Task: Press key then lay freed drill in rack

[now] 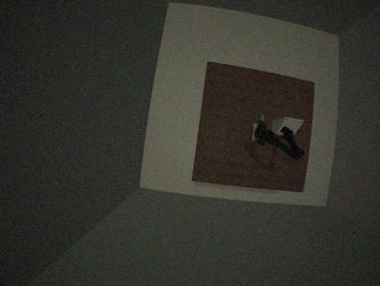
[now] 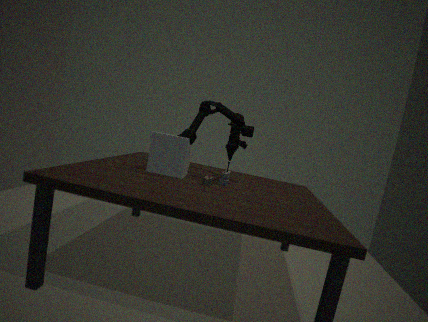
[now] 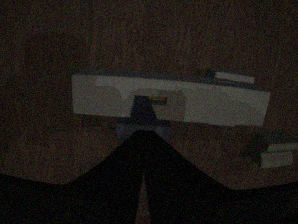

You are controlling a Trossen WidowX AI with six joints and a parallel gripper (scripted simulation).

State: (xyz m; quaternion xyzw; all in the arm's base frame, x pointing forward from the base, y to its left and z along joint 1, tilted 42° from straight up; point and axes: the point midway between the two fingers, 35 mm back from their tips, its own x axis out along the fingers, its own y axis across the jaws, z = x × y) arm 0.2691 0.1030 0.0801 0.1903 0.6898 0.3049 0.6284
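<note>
Now: the yellow drill 1 cm ahead of my gripper tip, 6 cm to the right of it and 8 cm below it. Also, from my gripper tip: pale grey rack 5 cm behind, 21 cm to the right, 11 cm below.
</note>
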